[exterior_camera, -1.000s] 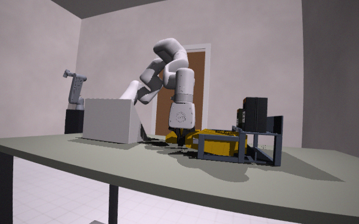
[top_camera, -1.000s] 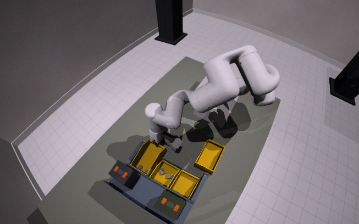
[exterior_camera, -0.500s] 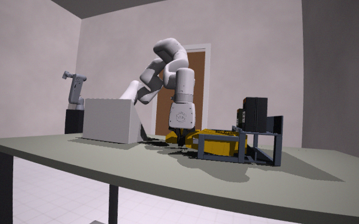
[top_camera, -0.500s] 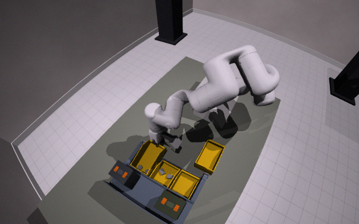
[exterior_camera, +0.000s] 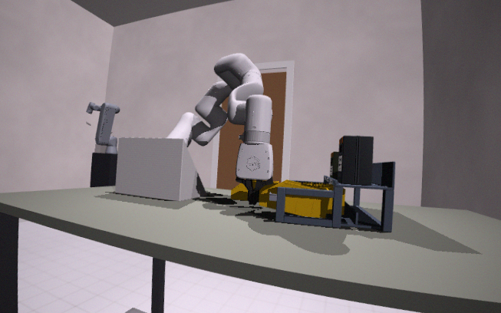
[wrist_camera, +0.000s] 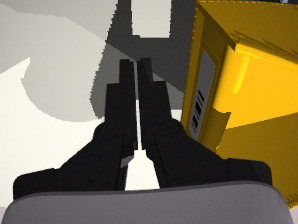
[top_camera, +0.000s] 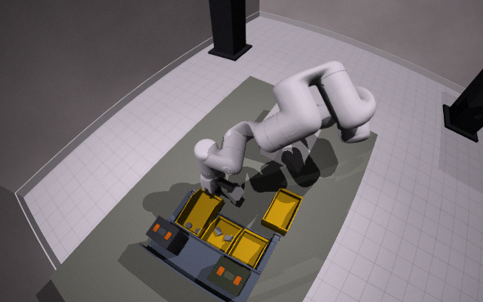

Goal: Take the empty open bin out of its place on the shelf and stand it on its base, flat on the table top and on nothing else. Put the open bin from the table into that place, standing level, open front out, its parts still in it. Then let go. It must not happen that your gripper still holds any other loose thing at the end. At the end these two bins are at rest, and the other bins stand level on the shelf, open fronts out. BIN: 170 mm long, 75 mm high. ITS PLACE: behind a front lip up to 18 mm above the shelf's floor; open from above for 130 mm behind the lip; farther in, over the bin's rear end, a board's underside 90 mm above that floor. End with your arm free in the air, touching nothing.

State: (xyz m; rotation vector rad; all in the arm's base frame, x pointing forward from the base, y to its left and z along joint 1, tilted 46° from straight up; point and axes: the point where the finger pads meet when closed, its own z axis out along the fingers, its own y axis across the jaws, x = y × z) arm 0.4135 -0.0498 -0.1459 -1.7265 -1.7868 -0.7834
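Now: hand 12 cm to the right of the shelf's front bar, 7 cm short of it and 3 cm above it. The rest, counted from my hand: black box 27 cm ahead, 12 cm above, 1 cm to the left.
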